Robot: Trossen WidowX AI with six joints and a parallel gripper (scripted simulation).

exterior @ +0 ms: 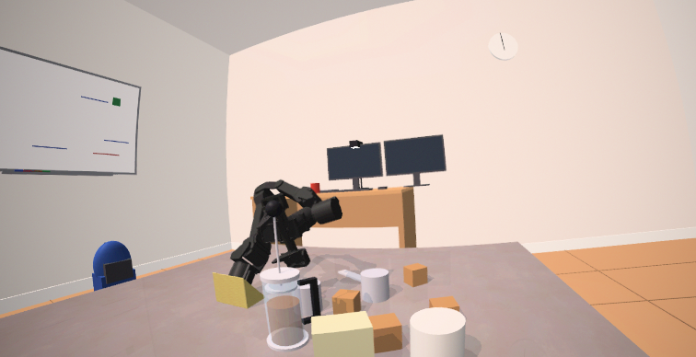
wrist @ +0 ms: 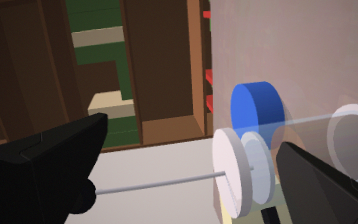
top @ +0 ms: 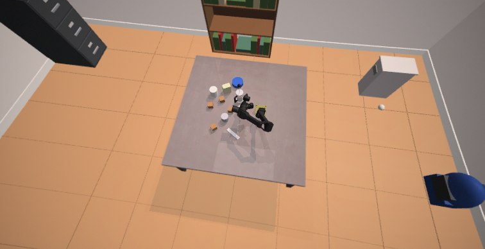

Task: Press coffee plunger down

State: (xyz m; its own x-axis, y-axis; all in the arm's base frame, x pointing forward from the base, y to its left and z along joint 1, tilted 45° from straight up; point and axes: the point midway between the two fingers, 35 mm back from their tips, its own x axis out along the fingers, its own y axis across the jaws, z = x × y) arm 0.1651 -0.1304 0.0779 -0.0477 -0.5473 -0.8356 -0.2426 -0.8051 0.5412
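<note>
The coffee press is 8 cm ahead of my gripper tip, 5 cm to the right of it and 5 cm below it. Also, from my gripper tip: blue cylinder 26 cm to the right, 16 cm below, 12 cm ahead; pale yellow block 22 cm ahead, 15 cm to the right, 12 cm below; white flat strip 33 cm to the left, 18 cm below, 9 cm ahead.
</note>
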